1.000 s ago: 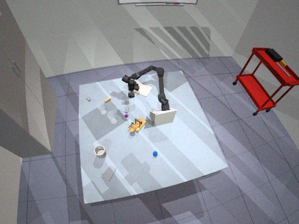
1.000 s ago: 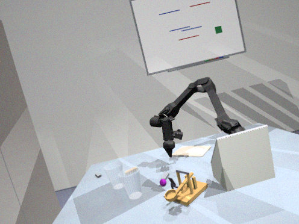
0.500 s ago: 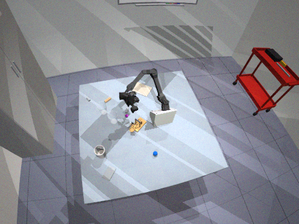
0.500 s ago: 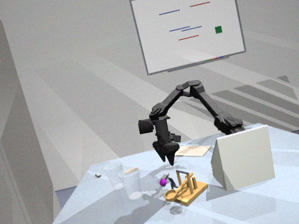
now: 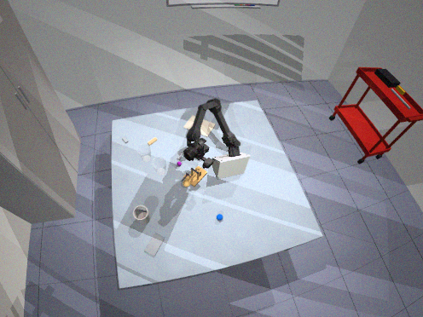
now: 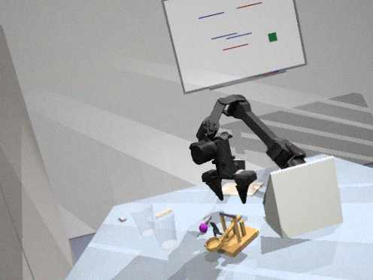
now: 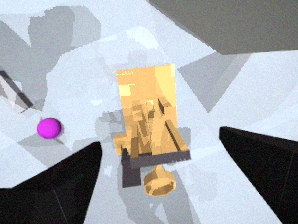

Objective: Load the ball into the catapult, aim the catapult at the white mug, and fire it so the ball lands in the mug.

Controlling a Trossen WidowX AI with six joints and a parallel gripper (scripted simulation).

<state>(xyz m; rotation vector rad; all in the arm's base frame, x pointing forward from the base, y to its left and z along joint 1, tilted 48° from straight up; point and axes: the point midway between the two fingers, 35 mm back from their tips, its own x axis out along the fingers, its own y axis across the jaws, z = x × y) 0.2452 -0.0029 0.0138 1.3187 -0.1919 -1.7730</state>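
My gripper tip is 80 mm above the wooden catapult, 60 mm short of it and 30 mm to the right of it. Also, from my gripper tip: small tan block 370 mm to the right, 250 mm ahead, 120 mm below; flat tan board 420 mm to the right, 140 mm behind, 130 mm below; blue ball 340 mm to the left, 110 mm below, 30 mm behind.
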